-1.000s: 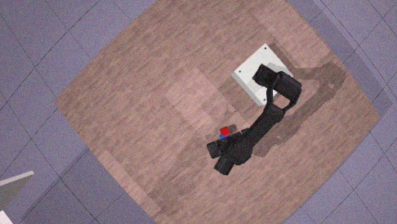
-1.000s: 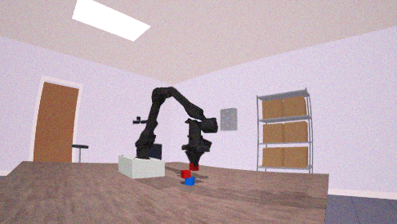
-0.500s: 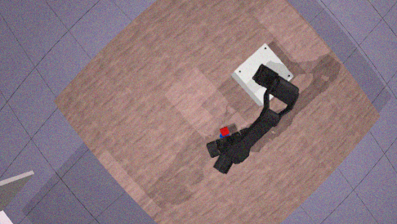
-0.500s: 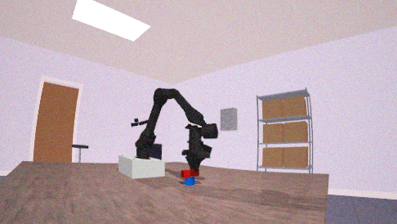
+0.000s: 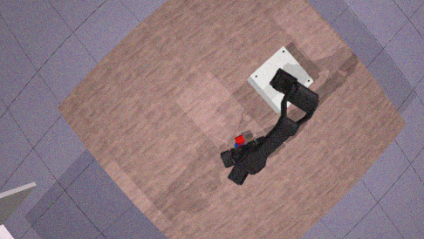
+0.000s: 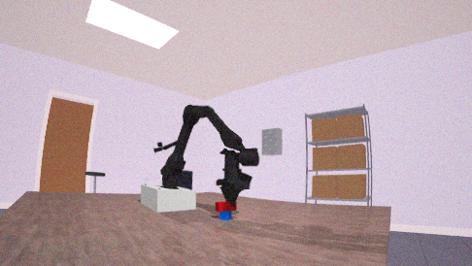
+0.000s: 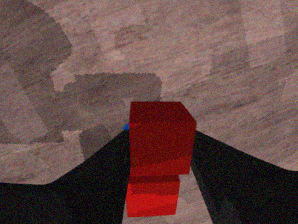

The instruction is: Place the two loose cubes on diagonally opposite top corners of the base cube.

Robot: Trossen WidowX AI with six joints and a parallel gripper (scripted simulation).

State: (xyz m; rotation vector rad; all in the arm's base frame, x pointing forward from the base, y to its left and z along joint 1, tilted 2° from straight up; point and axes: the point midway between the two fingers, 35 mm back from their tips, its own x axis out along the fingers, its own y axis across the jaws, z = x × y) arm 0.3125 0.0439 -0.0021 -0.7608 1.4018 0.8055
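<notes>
Now: the blue cube 10 mm behind my gripper tip, 20 mm to the right of it and 40 mm below it.
</notes>
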